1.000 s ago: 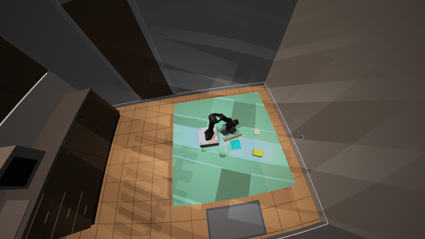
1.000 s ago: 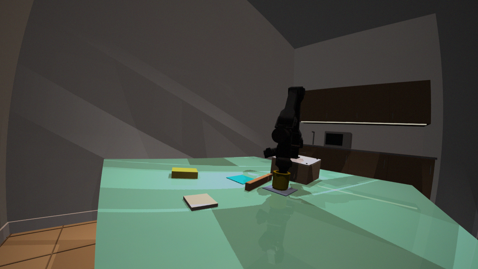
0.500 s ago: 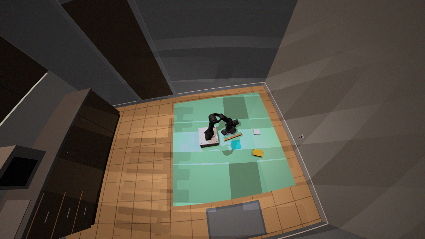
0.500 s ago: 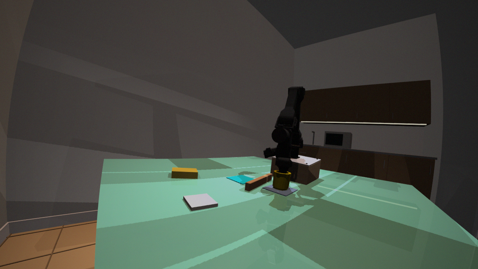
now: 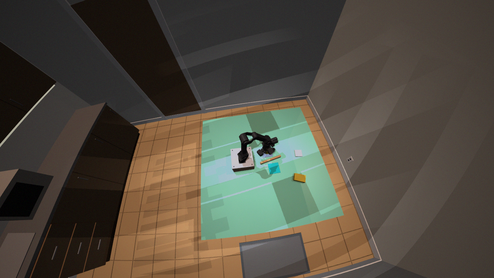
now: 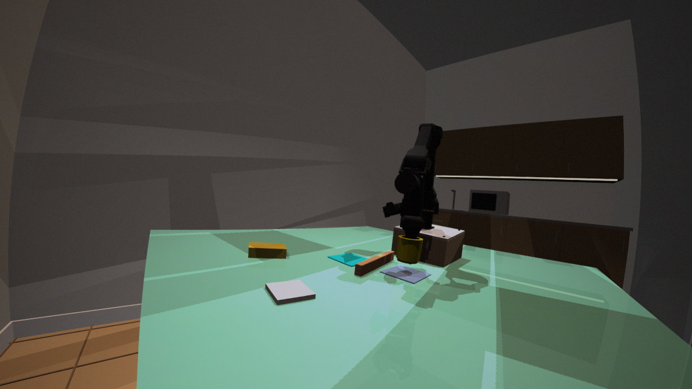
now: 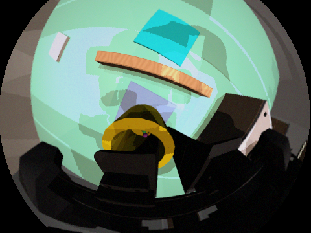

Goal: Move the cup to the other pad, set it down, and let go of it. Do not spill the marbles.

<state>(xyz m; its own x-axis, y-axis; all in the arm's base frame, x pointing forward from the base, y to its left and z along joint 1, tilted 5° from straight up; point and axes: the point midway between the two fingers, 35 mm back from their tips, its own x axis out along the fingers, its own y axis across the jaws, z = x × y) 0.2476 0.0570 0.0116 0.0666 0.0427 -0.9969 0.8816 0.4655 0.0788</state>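
Now: gripper tip 170 mm to the left of the teal pad, 80 mm above it and 60 mm short of it. The rest, counted from my gripper tip: grey-blue pad (80 mm below, 30 mm ahead, 20 mm to the left); wooden bar (80 mm to the right, 60 mm below, 40 mm ahead); yellow cup (20 mm ahead, 10 mm to the left).
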